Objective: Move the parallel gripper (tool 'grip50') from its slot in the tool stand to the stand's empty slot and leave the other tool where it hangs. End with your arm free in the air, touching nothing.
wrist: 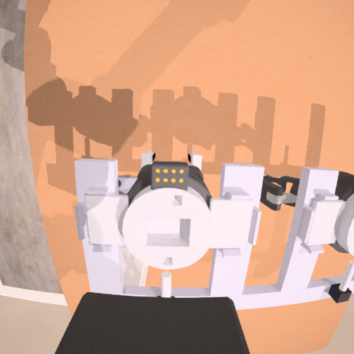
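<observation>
The parallel gripper [171,158] hangs in a slot of the white tool stand [104,272], carried on both sides by the slot's two posts. Its round white coupling plate [136,215] faces up and is uncovered, with a block of gold contacts [169,175] at its far edge. Its two fingers stand apart, open, with no object between them. The arm's black end part [155,325] is at the bottom edge, apart from the plate in the picture, with no tool seen on it. The other tool [272,194] hangs at the right, partly cut off. An empty slot does not show.
A white pin [166,284] stands at the stand's near rail, and another pin [346,276] on a black base is at the right. The orange table top [200,55] carries shadows of the stand and arm. A grey floor area [17,175] lies beyond its left edge.
</observation>
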